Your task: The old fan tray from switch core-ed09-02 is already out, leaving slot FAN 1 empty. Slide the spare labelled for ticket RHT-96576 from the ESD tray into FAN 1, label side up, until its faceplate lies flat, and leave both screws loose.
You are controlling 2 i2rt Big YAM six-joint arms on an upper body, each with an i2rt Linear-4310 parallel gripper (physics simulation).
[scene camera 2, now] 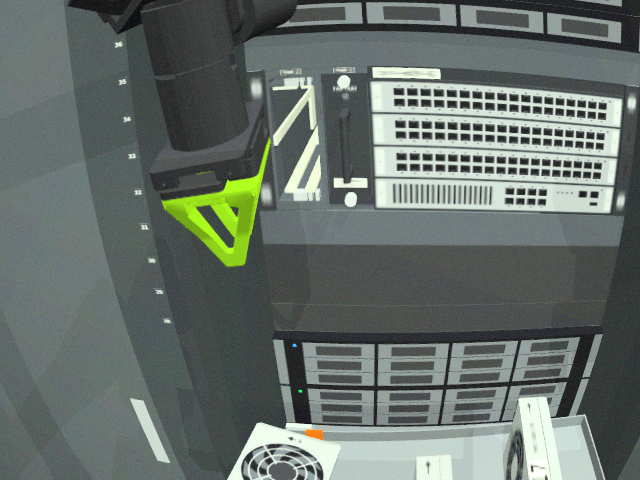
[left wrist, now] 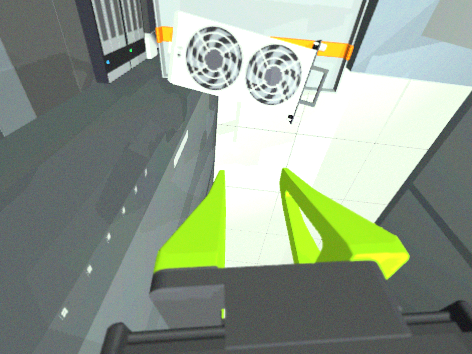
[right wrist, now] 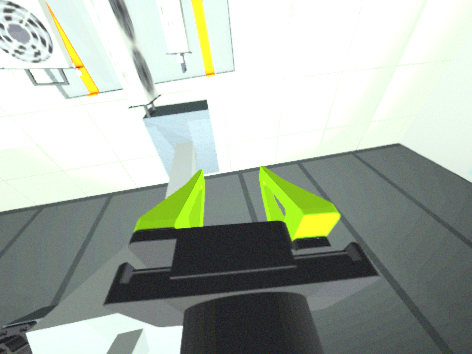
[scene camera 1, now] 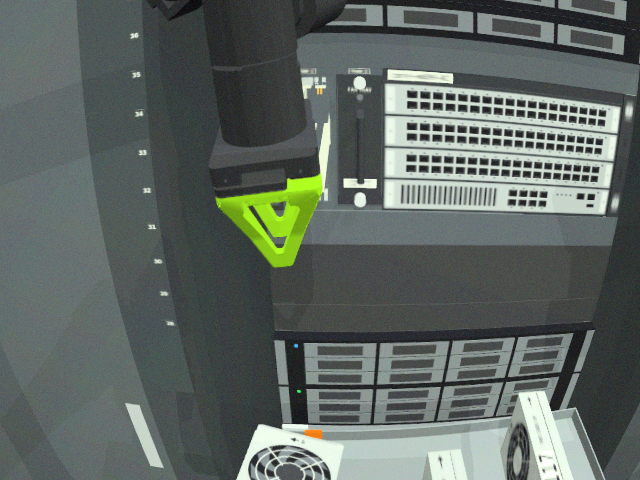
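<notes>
The empty slot FAN 1 (scene camera 1: 320, 109) (scene camera 2: 297, 149) is left of the fitted fan tray; my left arm partly hides it in scene camera 1. My left gripper (scene camera 1: 282, 258) (scene camera 2: 236, 258) (left wrist: 252, 176) is open and empty, in front of the rack, below and left of the slot in the picture. Three white spares are in the ESD tray (scene camera 1: 392, 449) (scene camera 2: 377, 454): a tilted left one (scene camera 1: 294, 444) (scene camera 2: 289, 446) (left wrist: 243, 67), a middle one (scene camera 1: 447, 467) (scene camera 2: 434, 467) and an upright right one (scene camera 1: 537, 428) (scene camera 2: 537, 434) showing partial digits. No full ticket number is readable. My right gripper (right wrist: 231, 173) is open and empty.
The fitted fan tray (scene camera 1: 360, 155) (scene camera 2: 345, 155) has a vertical handle. Switch modules (scene camera 1: 501, 149) (scene camera 2: 496, 149) are right of it. Servers (scene camera 1: 413, 382) (scene camera 2: 413, 382) stand behind the ESD tray. A pale blue block (right wrist: 185, 135) shows beyond my right gripper.
</notes>
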